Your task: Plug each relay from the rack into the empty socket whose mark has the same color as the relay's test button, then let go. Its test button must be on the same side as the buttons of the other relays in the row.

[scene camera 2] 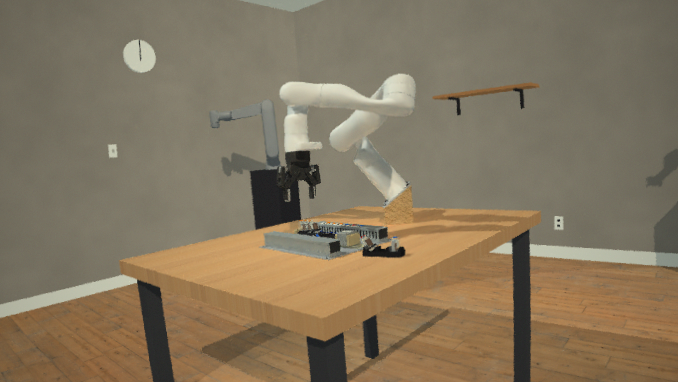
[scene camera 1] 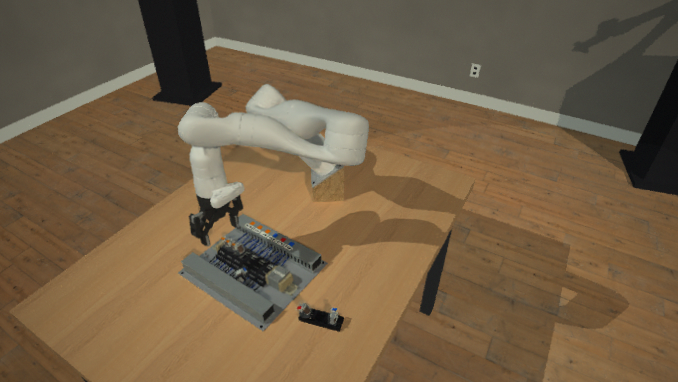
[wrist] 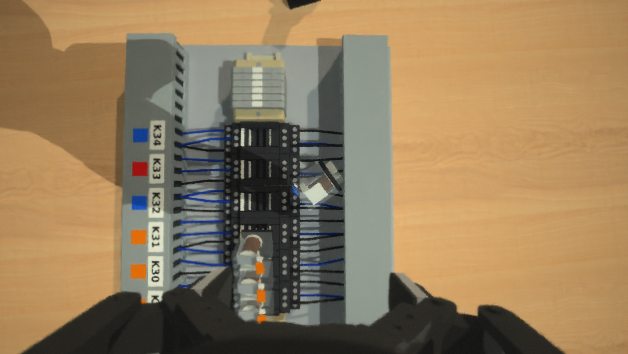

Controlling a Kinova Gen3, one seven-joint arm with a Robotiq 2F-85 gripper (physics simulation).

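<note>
My gripper is open and empty, high above the panel's socket row. In the wrist view, the sockets at blue K34, red K33 and blue K32 are empty. Relays with orange buttons sit in the row below, buttons toward the right. A loose relay with a blue button lies tilted on the wires between the sockets and the right duct. The black rack holds a leaning red-button relay and an upright blue-button relay.
A grey duct runs along one side of the panel, and the slotted, marked duct along the other. A terminal block stands at the K34 end of the row. The rack lies beyond that end, beside the panel.
</note>
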